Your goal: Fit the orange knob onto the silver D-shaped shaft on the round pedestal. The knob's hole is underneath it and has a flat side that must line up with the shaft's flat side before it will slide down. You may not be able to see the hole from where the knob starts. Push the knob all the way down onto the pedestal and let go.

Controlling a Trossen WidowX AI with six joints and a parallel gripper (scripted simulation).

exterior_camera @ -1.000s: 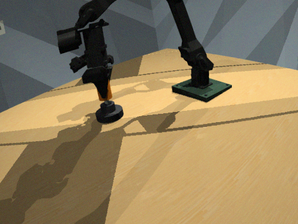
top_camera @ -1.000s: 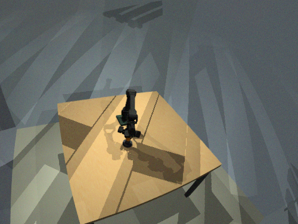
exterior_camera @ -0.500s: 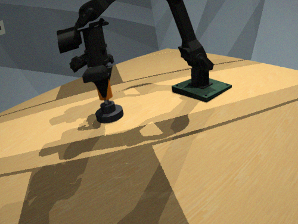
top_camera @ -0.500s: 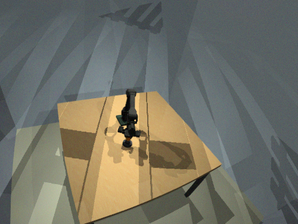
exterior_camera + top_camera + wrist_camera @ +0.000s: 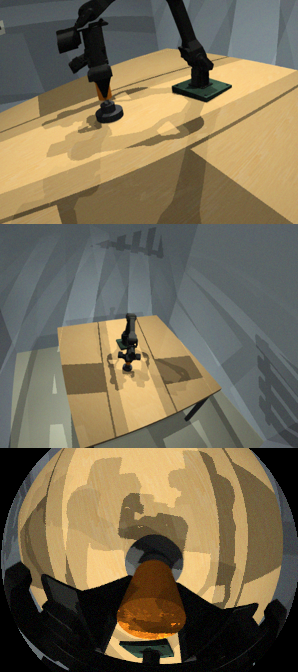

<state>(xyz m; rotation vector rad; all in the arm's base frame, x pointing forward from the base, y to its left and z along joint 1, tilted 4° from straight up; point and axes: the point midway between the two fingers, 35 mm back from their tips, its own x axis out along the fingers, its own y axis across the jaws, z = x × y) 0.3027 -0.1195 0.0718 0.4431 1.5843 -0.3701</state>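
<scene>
My gripper tip is now 3 cm below the orange knob. Also, from my gripper tip: round pedestal 4 cm below.
</scene>
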